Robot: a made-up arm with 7 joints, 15 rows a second.
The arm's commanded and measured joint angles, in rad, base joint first. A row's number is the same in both.
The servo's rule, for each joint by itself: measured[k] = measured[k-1] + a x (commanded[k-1-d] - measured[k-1]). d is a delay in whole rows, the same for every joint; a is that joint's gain. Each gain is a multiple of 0.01, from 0.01 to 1. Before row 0 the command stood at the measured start. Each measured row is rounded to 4 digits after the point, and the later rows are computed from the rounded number. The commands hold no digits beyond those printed.
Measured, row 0:
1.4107, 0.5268, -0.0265, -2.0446, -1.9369, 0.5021, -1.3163
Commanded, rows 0 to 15:
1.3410, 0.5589, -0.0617, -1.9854, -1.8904, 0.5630, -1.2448
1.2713, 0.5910, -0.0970, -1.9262, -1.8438, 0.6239, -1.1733
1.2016, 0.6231, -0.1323, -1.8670, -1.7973, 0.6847, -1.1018
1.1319, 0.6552, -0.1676, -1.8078, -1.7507, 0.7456, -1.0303
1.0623, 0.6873, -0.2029, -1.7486, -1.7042, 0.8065, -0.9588
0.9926, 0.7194, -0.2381, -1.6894, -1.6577, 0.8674, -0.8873
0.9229, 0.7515, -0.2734, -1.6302, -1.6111, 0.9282, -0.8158
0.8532, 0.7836, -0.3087, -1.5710, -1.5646, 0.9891, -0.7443
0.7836, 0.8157, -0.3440, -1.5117, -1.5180, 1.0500, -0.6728
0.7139, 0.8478, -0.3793, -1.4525, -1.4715, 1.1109, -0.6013
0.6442, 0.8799, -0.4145, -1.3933, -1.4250, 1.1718, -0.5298
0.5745, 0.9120, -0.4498, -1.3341, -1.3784, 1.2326, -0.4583
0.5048, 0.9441, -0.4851, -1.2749, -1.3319, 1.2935, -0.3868
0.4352, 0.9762, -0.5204, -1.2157, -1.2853, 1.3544, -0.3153
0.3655, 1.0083, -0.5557, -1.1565, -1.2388, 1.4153, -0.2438
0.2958, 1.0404, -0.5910, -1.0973, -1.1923, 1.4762, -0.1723
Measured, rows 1 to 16:
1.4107, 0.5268, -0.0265, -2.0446, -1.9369, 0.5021, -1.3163
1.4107, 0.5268, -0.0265, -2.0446, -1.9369, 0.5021, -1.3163
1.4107, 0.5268, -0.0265, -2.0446, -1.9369, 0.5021, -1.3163
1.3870, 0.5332, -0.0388, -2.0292, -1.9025, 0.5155, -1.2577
1.3477, 0.5448, -0.0592, -2.0024, -1.8591, 0.5393, -1.1885
1.2980, 0.5605, -0.0848, -1.9672, -1.8134, 0.5713, -1.1174
1.2415, 0.5794, -0.1138, -1.9258, -1.7670, 0.6096, -1.0460
1.1806, 0.6010, -0.1450, -1.8797, -1.7205, 0.6529, -0.9745
1.1167, 0.6247, -0.1776, -1.8302, -1.6740, 0.7001, -0.9030
1.0508, 0.6501, -0.2111, -1.7782, -1.6275, 0.7503, -0.8315
0.9836, 0.6768, -0.2453, -1.7243, -1.5810, 0.8028, -0.7600
0.9156, 0.7046, -0.2798, -1.6690, -1.5344, 0.8572, -0.6885
0.8470, 0.7332, -0.3146, -1.6127, -1.4879, 0.9130, -0.6170
0.7780, 0.7625, -0.3496, -1.5557, -1.4414, 0.9699, -0.5455
0.7088, 0.7924, -0.3847, -1.4981, -1.3948, 1.0277, -0.4740
0.6394, 0.8227, -0.4198, -1.4401, -1.3483, 1.0862, -0.4025
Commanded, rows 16 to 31:
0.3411, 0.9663, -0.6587, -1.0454, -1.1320, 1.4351, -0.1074
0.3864, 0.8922, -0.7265, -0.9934, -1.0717, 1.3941, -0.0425
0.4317, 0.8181, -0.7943, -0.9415, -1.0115, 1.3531, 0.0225
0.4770, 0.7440, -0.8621, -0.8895, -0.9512, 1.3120, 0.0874
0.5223, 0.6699, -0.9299, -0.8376, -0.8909, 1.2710, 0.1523
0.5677, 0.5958, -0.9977, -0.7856, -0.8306, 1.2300, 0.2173
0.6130, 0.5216, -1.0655, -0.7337, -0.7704, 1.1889, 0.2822
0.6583, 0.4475, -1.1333, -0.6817, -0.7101, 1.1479, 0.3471
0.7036, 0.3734, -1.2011, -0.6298, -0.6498, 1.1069, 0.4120
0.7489, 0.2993, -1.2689, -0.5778, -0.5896, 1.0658, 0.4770
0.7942, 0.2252, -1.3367, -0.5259, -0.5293, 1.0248, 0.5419
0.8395, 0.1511, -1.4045, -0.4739, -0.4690, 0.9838, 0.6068
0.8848, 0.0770, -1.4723, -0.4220, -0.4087, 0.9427, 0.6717
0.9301, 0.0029, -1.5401, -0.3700, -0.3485, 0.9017, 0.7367
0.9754, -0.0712, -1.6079, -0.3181, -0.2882, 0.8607, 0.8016
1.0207, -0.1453, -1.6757, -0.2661, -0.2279, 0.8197, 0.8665
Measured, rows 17 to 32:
0.5700, 0.8534, -0.4550, -1.3818, -1.3017, 1.1452, -0.3310
0.5005, 0.8844, -0.4902, -1.3232, -1.2552, 1.2046, -0.2595
0.4309, 0.9156, -0.5255, -1.2645, -1.2087, 1.2644, -0.1880
0.4004, 0.9257, -0.5721, -1.2075, -1.1519, 1.3020, -0.1219
0.3956, 0.9190, -0.6261, -1.1518, -1.0926, 1.3223, -0.0568
0.4079, 0.8988, -0.6850, -1.0971, -1.0326, 1.3291, 0.0082
0.4314, 0.8678, -0.7470, -1.0431, -0.9724, 1.3253, 0.0731
0.4623, 0.8282, -0.8110, -0.9897, -0.9121, 1.3134, 0.1380
0.4981, 0.7817, -0.8763, -0.9366, -0.8518, 1.2951, 0.2030
0.5372, 0.7297, -0.9425, -0.8838, -0.7916, 1.2717, 0.2679
0.5784, 0.6733, -1.0093, -0.8313, -0.7313, 1.2445, 0.3328
0.6210, 0.6133, -1.0764, -0.7789, -0.6710, 1.2142, 0.3977
0.6645, 0.5505, -1.1438, -0.7266, -0.6108, 1.1816, 0.4627
0.7086, 0.4854, -1.2113, -0.6744, -0.5505, 1.1471, 0.5276
0.7531, 0.4185, -1.2789, -0.6223, -0.4902, 1.1112, 0.5925
0.7979, 0.3502, -1.3466, -0.5702, -0.4299, 1.0741, 0.6574

